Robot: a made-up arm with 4 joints. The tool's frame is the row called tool.
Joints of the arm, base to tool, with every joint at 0 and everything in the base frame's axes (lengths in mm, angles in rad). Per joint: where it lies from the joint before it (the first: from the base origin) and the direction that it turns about. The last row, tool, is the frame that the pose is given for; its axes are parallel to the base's.
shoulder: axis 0 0 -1 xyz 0 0 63.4
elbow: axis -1 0 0 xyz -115.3 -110.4 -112.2
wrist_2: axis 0 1 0 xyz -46.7 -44.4 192.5
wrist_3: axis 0 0 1 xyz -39.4 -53.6 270.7
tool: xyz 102.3 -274.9 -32
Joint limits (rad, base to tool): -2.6..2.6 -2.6..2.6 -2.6..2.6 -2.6..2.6
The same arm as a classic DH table. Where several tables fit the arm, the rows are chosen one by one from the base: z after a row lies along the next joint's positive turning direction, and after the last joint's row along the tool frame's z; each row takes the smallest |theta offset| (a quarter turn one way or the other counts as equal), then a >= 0, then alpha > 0; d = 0 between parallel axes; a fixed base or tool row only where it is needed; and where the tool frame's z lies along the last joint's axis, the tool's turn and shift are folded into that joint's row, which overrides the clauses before.
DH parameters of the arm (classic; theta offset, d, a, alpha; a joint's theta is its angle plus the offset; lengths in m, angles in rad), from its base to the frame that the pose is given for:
base (fixed): 0 0 0 3.1416
shoulder: 1.5708 0.0488 0.1104 -1.5708
elbow: 1.5708 0.162 0.1925 -1.5708
wrist_2: -1.5708 -0.098 0.0394 -1.5708
wrist_3: -1.2145 0 -0.2933 0
tool (fixed): -1.9271 0.2387 0 0
Joint limits (rad, base to tool): -2.6..2.6 -2.6..2.6 -2.6..2.6 -2.6..2.6

